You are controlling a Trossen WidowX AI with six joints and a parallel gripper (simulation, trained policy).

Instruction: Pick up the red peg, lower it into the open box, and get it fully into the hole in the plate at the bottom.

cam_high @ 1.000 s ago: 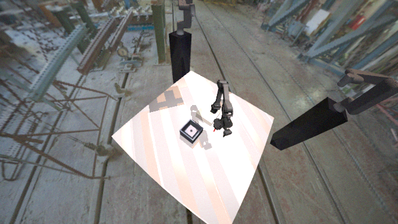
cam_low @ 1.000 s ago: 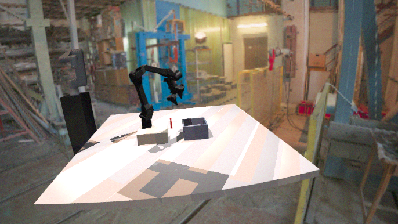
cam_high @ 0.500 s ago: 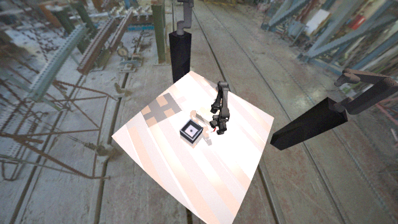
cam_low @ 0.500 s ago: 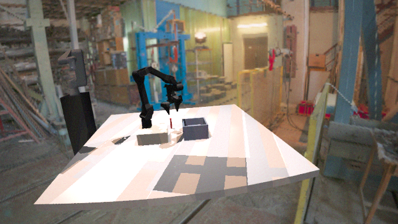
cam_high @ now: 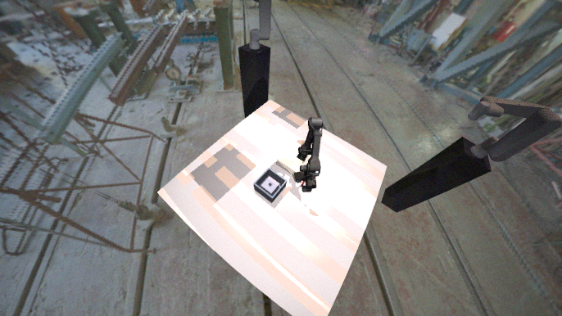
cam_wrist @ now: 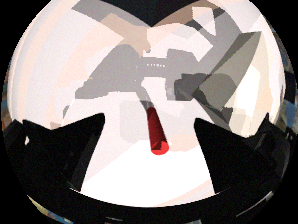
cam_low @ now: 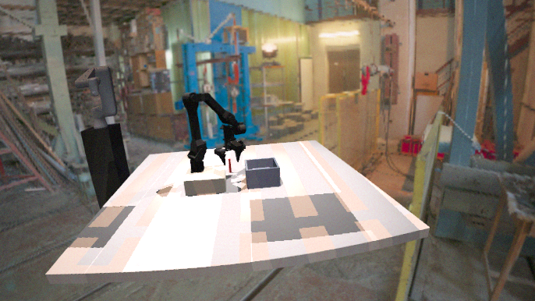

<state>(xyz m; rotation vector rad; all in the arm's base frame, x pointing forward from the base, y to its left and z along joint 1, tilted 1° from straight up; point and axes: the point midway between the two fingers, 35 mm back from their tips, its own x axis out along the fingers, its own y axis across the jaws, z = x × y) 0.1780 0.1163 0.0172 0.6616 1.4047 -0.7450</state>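
My gripper tip is now 1 cm past the red peg and 1 cm above it. From my gripper tip the other things lie so: dark grey box (15 cm ahead, 17 cm to the right, 2 cm below); then pale plate (15 cm ahead, 17 cm to the right, 1 cm below).
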